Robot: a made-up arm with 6 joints.
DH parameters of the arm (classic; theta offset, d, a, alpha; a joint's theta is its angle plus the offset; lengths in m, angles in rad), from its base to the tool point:
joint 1: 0 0.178 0 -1.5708
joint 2: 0.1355 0 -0.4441 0
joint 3: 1.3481 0 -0.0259 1.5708
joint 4: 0 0.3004 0 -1.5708
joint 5: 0 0 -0.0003 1.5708
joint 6: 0 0.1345 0 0
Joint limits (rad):
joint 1: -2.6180..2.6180
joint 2: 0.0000..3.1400
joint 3: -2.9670..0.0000
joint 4: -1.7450..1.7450
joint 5: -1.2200..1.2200
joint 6: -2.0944..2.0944
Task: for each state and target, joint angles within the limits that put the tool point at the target. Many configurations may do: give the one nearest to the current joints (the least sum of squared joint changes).
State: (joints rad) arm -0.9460 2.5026 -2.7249 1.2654 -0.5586 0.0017
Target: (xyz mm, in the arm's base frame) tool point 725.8 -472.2 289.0
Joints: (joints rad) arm -0.5292 2.8185 -2.7041 1.2447 -0.3271 0.0017
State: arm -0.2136 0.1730 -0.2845 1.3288 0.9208 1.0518
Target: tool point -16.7 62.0 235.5
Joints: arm -0.1953 0.1583 0.0000 0.6980 0.7313 1.0518
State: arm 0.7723 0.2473 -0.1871 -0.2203 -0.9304 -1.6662
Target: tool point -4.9 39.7 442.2
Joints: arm 0.7748 0.4105 -0.0922 -0.3099 -0.8846 -1.6662
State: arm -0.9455 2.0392 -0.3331 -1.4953 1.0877 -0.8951
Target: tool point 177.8 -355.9 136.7
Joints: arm -0.8167 2.1902 -0.6608 -1.6017 1.0152 -0.8951
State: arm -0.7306 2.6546 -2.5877 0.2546 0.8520 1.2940
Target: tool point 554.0 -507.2 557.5
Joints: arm -0.7716 2.4001 -2.7777 0.2591 0.7219 1.2940
